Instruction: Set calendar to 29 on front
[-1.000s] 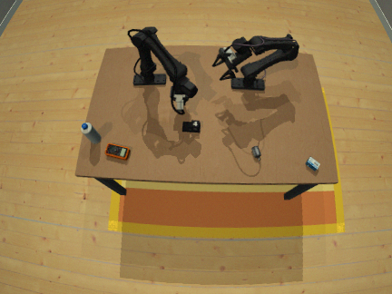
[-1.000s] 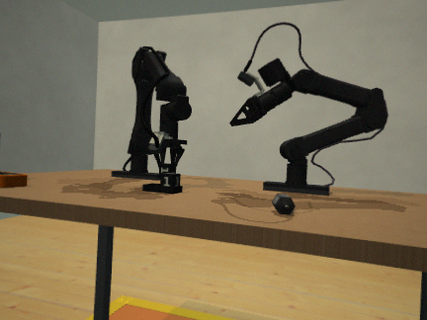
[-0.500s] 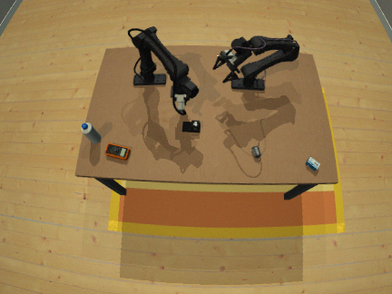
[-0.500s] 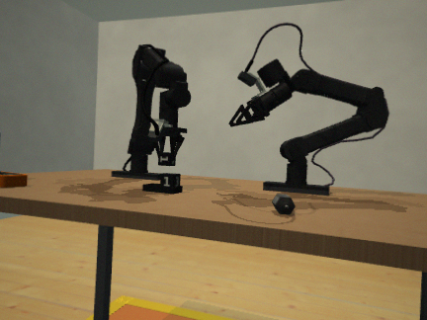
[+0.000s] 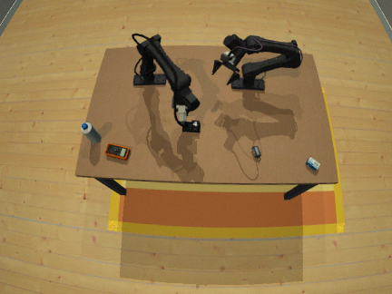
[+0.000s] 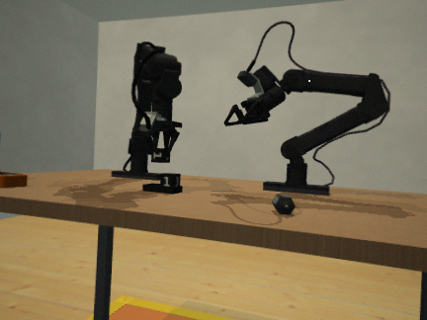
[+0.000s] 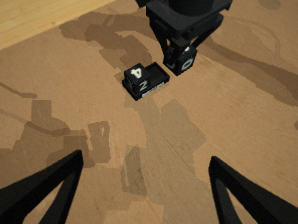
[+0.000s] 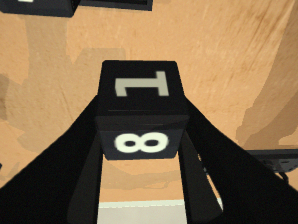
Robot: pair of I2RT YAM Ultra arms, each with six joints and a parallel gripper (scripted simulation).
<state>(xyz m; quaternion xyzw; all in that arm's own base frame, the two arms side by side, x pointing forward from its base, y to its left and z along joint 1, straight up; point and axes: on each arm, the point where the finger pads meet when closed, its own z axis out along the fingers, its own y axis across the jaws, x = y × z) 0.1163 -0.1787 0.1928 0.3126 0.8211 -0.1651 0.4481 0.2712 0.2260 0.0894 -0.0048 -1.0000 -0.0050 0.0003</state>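
Right now the black calendar tray is 9 cm below my right hand, 4 cm to the left of it and 4 cm ahead of it.
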